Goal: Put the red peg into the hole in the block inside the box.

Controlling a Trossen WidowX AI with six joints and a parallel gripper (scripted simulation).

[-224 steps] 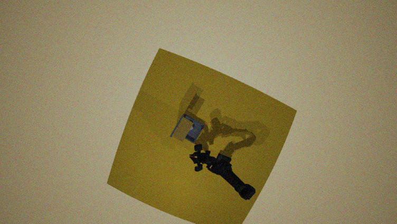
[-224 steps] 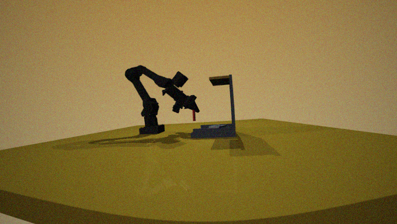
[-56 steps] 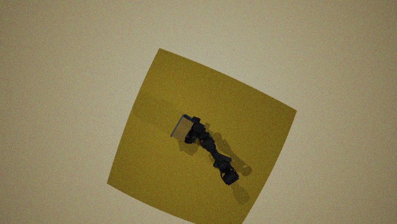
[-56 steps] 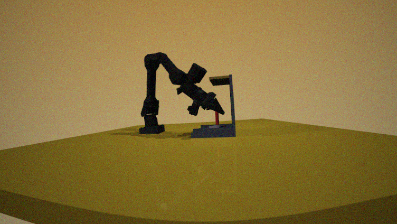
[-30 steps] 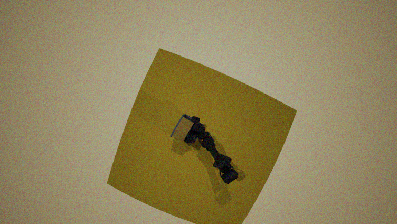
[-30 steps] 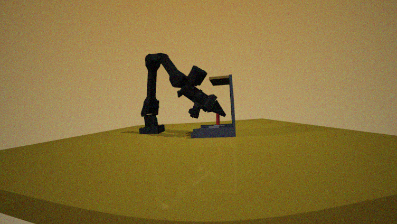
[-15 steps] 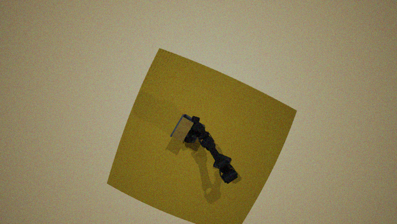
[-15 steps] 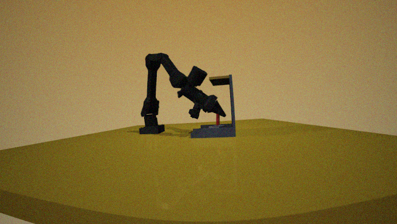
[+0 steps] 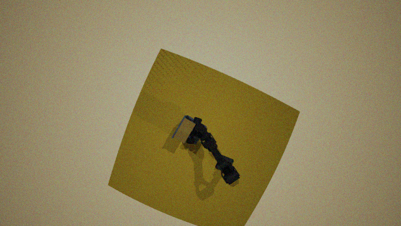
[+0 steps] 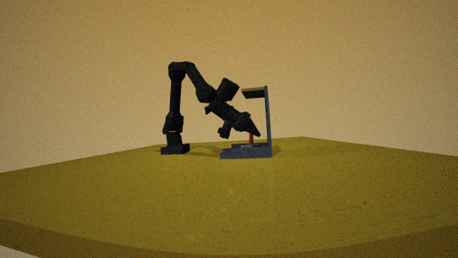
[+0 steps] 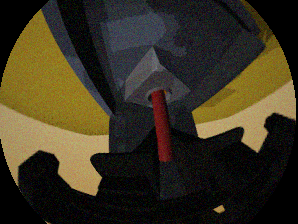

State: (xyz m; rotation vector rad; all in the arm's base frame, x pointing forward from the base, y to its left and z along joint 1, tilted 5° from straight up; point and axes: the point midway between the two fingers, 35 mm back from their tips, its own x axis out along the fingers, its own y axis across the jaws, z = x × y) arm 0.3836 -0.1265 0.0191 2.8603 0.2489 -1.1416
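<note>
Now: gripper tip 30 mm past the red peg and 10 mm above it. Also, from my gripper tip: back wall: 50 mm above, 30 mm ahead; then flat roof: 160 mm above, 10 mm behind.
</note>
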